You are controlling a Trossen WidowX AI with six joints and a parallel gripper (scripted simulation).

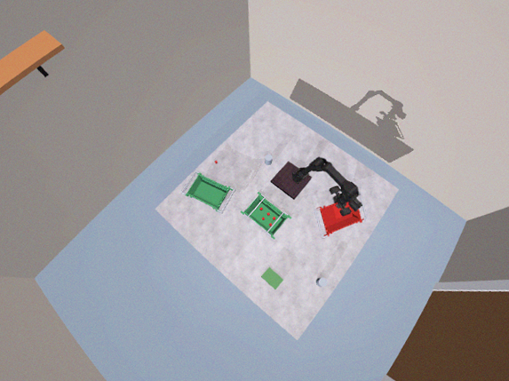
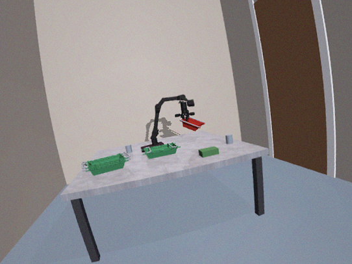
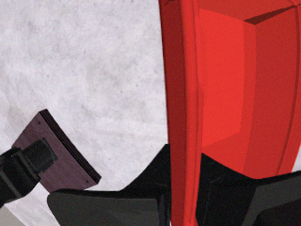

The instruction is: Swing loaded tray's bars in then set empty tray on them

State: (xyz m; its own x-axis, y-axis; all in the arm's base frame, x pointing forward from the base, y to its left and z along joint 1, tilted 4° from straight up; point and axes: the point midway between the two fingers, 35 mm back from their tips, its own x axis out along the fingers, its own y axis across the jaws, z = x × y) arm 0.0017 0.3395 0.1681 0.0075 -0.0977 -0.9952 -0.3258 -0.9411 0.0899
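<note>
Now: gripper tip 70 mm to the right of the red tray and 20 mm short of it. Round my gripper tip: green block: 600 mm ahead, 160 mm below, 80 mm to the left.
</note>
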